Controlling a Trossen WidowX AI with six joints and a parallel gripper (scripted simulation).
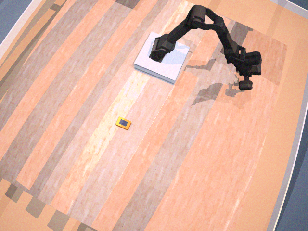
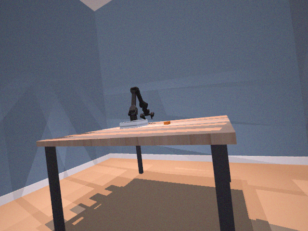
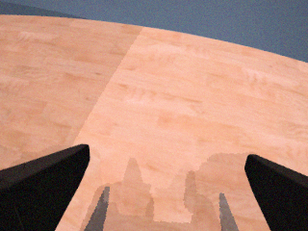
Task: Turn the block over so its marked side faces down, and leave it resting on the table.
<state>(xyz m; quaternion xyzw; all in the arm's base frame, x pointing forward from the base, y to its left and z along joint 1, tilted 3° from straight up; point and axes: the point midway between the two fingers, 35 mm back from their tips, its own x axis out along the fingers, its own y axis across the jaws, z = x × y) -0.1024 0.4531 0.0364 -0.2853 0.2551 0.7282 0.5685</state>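
My gripper tip is 47 cm short of the orange block, 47 cm to the left of it and 3 cm above it.
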